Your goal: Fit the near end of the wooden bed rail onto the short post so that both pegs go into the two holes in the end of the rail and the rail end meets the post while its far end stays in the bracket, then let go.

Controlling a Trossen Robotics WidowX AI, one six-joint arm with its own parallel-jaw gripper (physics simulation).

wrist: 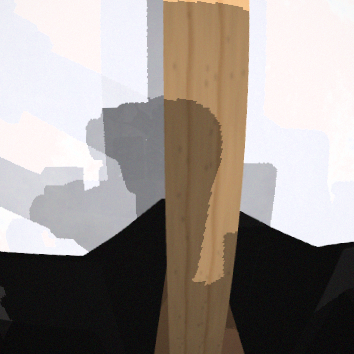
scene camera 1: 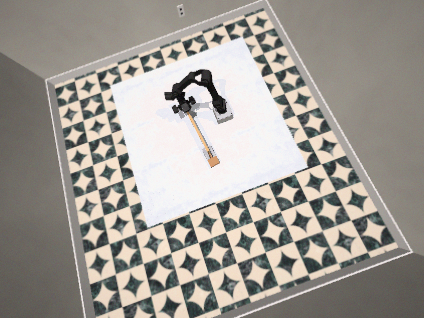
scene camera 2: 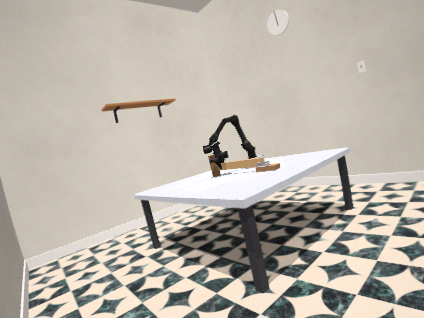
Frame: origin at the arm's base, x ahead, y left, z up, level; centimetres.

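Seen in the pictures: gripper, fingertip midpoint: (wrist: 187,206) (scene camera 2: 222,168); arm's base, origin of the base link: (scene camera 1: 221,109) (scene camera 2: 252,157).
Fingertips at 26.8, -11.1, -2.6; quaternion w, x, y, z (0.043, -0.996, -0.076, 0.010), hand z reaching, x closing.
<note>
Pixels of each thing's middle, then the offset from my fingertips to it, as dx, dy, dz. "pt": a spot on its surface instead. Level surfaces: height alone.
- wooden bed rail, body centre: (scene camera 2: 238,164) (scene camera 1: 195,128) -2.5, +17.8, +1.6
- bracket, surface spot: (scene camera 2: 263,161) (scene camera 1: 208,152) pt -5.7, +39.8, +1.3
- brown block, body centre: (scene camera 2: 267,167) (scene camera 1: 210,156) -6.0, +42.3, -3.6
- short brown post, surface spot: (scene camera 2: 215,170) pt +2.9, -5.5, -0.3
- white table, its level: dz -5.4
The wooden bed rail (scene camera 1: 199,132) (scene camera 2: 242,164) (wrist: 205,140) runs from under my gripper to the bracket (scene camera 1: 209,151) (scene camera 2: 264,163), where its far end sits beside a brown block (scene camera 1: 214,161) (scene camera 2: 268,168). My gripper (scene camera 1: 187,110) (scene camera 2: 218,161) is shut on the rail near its near end; in the wrist view the black fingers press both sides of it. The short brown post (scene camera 2: 215,170) stands upright on the table at the near end, partly behind the gripper; brown wood also shows below the fingers in the wrist view. The pegs, the holes and any gap at the joint are hidden.
The arm's grey base (scene camera 1: 224,116) stands on the white table (scene camera 1: 165,185) (scene camera 2: 200,191), to one side of the rail. The black arm (scene camera 1: 204,76) (scene camera 2: 232,120) arches over from the base. A wooden wall shelf (scene camera 2: 139,104) hangs away from the table.
</note>
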